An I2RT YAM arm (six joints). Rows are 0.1 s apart.
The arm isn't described. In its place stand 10 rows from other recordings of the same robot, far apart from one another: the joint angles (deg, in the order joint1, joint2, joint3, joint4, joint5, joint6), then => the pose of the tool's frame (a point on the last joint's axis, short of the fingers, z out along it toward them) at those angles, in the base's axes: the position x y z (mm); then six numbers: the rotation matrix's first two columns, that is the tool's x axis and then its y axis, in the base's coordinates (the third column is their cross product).
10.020, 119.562, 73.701, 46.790, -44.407, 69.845 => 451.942 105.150 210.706 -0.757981 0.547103 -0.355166 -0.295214 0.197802 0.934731
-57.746, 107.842, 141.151, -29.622, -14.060, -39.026 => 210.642 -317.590 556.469 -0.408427 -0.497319 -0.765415 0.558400 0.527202 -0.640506
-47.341, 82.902, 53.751, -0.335, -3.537, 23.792 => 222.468 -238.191 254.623 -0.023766 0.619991 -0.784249 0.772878 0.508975 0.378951
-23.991, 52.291, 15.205, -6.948, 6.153, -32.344 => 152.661 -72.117 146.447 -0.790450 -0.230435 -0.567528 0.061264 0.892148 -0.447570
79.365, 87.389, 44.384, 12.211, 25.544, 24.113 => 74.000 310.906 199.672 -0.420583 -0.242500 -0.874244 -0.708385 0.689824 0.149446
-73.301, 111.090, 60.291, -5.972, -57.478, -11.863 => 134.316 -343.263 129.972 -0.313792 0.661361 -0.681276 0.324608 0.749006 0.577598
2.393, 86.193, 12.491, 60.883, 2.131, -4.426 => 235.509 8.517 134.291 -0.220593 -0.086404 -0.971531 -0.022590 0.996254 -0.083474
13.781, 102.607, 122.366, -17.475, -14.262, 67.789 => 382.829 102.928 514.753 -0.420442 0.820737 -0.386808 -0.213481 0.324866 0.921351
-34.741, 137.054, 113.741, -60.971, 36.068, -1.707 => 376.101 -286.329 149.244 -0.832445 0.547992 -0.082103 0.484237 0.647420 -0.588525
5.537, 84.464, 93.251, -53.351, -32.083, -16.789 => 298.470 47.932 399.901 -0.536249 -0.297867 -0.789754 -0.640613 0.752865 0.151028
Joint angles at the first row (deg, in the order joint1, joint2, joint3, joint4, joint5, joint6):
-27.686, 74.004, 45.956, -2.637, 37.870, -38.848
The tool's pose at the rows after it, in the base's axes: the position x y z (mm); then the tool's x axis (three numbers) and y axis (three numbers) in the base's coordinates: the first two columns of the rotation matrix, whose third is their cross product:
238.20 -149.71 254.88 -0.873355 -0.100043 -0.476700 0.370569 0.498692 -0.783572
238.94 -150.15 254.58 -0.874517 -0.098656 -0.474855 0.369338 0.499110 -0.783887
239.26 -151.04 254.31 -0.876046 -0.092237 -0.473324 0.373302 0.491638 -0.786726
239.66 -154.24 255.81 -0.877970 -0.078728 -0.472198 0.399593 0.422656 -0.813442
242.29 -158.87 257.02 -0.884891 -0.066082 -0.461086 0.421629 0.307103 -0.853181
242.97 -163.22 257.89 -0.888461 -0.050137 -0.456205 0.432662 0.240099 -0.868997
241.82 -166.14 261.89 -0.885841 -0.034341 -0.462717 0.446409 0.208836 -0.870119
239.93 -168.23 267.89 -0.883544 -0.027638 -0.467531 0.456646 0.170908 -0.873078
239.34 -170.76 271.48 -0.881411 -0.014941 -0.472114 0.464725 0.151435 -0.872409
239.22 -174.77 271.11 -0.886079 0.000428 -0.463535 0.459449 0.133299 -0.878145
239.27 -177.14 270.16 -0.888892 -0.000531 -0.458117 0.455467 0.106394 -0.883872
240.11 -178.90 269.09 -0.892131 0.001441 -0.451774 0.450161 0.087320 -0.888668
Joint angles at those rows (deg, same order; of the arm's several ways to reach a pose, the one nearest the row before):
-27.682, 74.098, 46.361, -2.636, 37.994, -38.848
-27.686, 74.349, 46.523, -2.703, 38.045, -38.821
-27.760, 74.587, 46.583, -2.469, 38.613, -38.804
-27.934, 74.992, 45.929, 1.686, 42.390, -40.620
-27.998, 76.288, 44.704, 10.126, 48.187, -45.284
-28.453, 77.249, 44.122, 15.317, 51.207, -48.244
-28.963, 77.262, 44.427, 16.634, 52.547, -49.009
-29.411, 76.904, 44.536, 18.820, 53.792, -50.828
-29.841, 76.987, 45.078, 19.289, 54.611, -51.235
-30.476, 77.680, 45.263, 20.395, 55.387, -52.232
-30.827, 78.318, 44.612, 24.005, 55.958, -54.539
-30.996, 79.024, 44.300, 26.534, 56.540, -56.205

